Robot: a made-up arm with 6 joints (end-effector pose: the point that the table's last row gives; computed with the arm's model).
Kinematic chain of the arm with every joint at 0, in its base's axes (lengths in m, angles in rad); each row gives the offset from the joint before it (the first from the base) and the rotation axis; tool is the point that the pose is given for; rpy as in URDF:
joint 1: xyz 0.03 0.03 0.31 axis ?
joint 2: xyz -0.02 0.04 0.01 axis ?
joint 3: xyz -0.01 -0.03 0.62 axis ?
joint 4: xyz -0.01 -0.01 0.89 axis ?
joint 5: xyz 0 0.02 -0.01 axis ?
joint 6: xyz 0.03 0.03 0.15 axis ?
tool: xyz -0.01 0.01 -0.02 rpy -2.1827 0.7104 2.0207
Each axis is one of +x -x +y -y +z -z.
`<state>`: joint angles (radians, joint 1 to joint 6).
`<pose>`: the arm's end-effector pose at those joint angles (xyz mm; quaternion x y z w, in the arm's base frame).
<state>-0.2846 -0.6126 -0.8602 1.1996 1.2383 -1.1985</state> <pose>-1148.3 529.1 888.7 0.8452 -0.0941 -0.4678 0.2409</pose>
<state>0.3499 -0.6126 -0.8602 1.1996 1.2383 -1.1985</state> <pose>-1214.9 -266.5 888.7 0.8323 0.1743 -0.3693 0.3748</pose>
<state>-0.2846 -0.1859 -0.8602 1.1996 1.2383 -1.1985</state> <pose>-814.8 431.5 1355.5 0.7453 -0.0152 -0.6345 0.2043</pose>
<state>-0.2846 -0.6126 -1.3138 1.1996 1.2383 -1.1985</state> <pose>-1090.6 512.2 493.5 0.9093 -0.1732 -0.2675 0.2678</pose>
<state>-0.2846 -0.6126 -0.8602 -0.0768 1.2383 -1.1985</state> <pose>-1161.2 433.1 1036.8 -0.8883 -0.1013 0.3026 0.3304</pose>
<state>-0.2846 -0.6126 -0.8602 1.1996 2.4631 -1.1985</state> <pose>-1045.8 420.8 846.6 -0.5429 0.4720 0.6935 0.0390</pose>
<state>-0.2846 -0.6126 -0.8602 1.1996 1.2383 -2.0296</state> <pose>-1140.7 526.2 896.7 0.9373 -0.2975 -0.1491 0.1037</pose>
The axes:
joint 1: +z
joint 2: +y
joint 3: +y
joint 4: +z
joint 5: +y
joint 6: +z

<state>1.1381 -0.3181 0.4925 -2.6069 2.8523 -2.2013</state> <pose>37.4 -54.8 1633.7 0.4271 0.3361 0.6985 0.4656</pose>
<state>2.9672 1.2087 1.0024 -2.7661 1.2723 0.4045</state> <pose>-1277.8 360.7 98.2 0.6510 0.4087 -0.4332 0.4706</pose>
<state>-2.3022 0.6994 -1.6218 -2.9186 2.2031 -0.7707</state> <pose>168.4 306.7 1206.9 -0.4164 -0.3294 -0.8424 0.0915</pose>
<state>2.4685 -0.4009 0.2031 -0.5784 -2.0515 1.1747</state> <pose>373.0 -377.4 1688.1 0.2116 0.4491 0.6688 0.5534</pose>
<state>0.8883 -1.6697 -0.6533 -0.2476 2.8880 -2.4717</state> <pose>-748.3 -849.3 -264.6 -0.7784 0.0358 0.6076 0.1539</pose>
